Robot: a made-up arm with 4 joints.
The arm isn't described. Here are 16 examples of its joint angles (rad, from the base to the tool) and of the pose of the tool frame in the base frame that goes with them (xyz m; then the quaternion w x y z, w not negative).
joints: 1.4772 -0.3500 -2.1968 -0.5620
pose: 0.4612 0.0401 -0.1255 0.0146 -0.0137 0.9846 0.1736
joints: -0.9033 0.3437 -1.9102 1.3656
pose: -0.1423 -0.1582 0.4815 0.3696 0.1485 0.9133 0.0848
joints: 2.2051 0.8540 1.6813 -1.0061
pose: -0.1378 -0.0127 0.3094 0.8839 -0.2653 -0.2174 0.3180
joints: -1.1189 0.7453 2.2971 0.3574
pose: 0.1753 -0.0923 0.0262 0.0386 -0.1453 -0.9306 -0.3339
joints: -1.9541 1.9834 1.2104 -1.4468
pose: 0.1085 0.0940 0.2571 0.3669 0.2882 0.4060 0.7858
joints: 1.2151 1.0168 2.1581 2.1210
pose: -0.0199 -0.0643 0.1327 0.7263 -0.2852 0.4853 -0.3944
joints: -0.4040 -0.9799 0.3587 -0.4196
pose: -0.3877 -0.4811 0.2073 0.7326 0.0876 -0.4918 0.4624
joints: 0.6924 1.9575 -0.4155 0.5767
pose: 0.4055 0.0709 0.4875 0.3715 0.1239 0.4164 -0.8205
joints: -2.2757 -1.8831 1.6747 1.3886
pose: 0.0200 -0.3175 0.1347 0.1682 -0.6780 -0.5640 0.4404
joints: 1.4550 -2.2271 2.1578 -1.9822
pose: -0.1270 -0.0033 0.2556 0.0999 0.3027 -0.4300 -0.8447
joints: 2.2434 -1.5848 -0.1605 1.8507
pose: 0.3412 -0.2957 -0.0774 0.3709 -0.0825 -0.5962 -0.7072
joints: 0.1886 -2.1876 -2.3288 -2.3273
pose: -0.0868 0.0338 0.5808 0.4570 0.0830 0.0436 0.8845
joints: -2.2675 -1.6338 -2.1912 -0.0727
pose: -0.2376 0.2509 -0.1966 0.6826 -0.5924 -0.0509 -0.4249
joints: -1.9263 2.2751 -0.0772 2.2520
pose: -0.3472 0.0232 0.1158 0.4113 0.7704 0.0840 0.4798
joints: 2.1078 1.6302 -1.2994 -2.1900
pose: 0.4585 0.0036 -0.1640 0.5627 -0.7259 0.3921 -0.0521
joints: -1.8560 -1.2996 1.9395 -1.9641
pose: 0.1506 -0.0190 0.1176 0.7691 -0.5167 0.2061 -0.3147
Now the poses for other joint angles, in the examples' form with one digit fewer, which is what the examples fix.
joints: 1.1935 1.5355 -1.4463 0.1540
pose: 0.540 -0.262 0.325 0.124 0.140 0.709 -0.680
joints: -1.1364 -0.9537 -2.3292 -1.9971
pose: -0.382 0.100 0.377 0.818 -0.308 -0.348 0.341
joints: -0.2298 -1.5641 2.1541 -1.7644
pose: -0.030 0.045 -0.032 0.342 -0.679 0.621 0.190
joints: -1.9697 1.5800 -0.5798 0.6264
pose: -0.522 0.035 -0.104 0.653 0.710 -0.262 0.012
